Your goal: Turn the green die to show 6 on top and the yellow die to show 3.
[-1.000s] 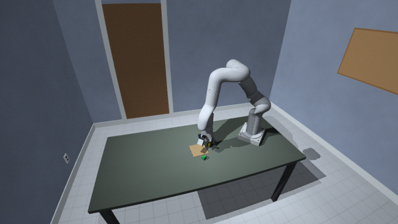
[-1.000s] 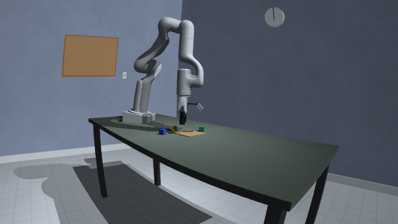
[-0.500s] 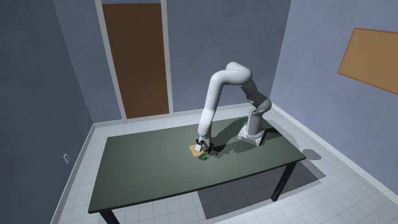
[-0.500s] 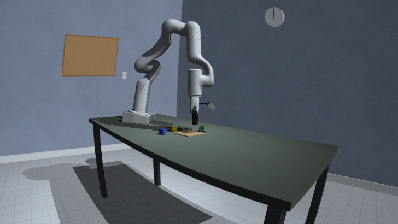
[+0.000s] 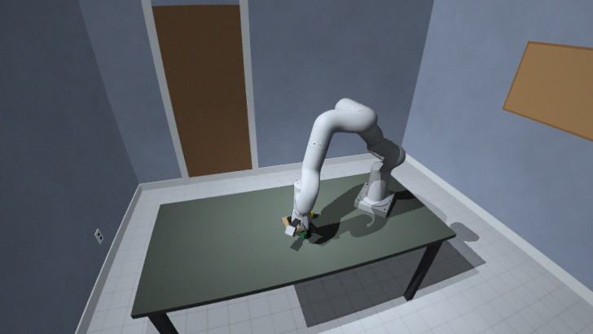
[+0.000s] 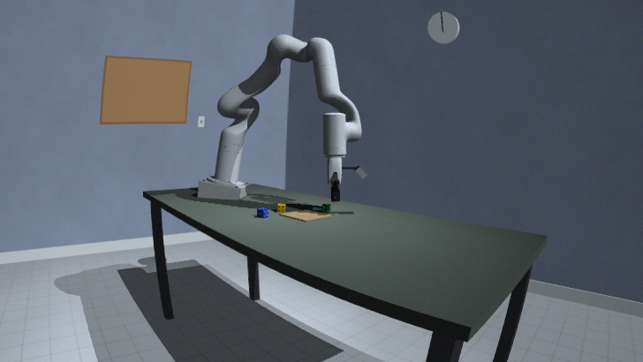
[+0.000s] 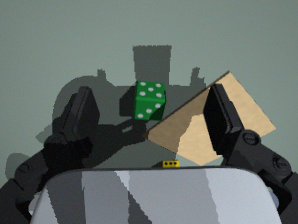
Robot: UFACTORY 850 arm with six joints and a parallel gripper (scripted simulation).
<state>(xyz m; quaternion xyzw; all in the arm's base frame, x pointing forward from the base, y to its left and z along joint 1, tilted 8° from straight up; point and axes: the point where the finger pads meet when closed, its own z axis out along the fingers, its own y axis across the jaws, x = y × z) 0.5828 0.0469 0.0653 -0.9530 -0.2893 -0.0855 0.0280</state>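
Right now my hand is 30 mm past the green die, 20 mm to the left of it and 50 mm above it. Round my hand: tan mat: 40 mm behind, 130 mm to the right, 60 mm below; yellow die: 150 mm behind, 140 mm to the right, 50 mm below; blue die: 130 mm behind, 260 mm to the right, 50 mm below.
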